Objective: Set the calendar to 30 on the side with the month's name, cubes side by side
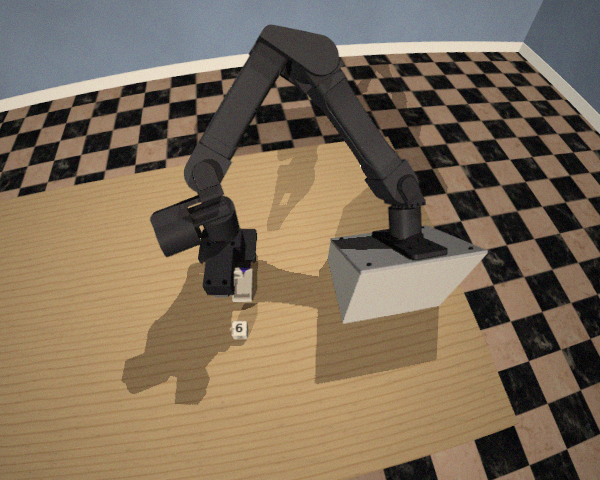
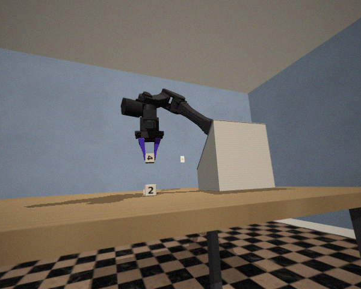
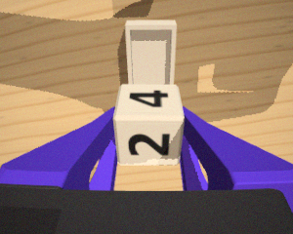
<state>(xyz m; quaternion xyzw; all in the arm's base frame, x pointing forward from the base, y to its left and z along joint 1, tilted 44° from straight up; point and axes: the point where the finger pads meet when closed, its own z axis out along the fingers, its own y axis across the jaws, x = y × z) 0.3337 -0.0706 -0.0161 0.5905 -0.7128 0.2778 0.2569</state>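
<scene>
My hand is 2 cm to the left of the white tray and 12 cm above it.
</scene>
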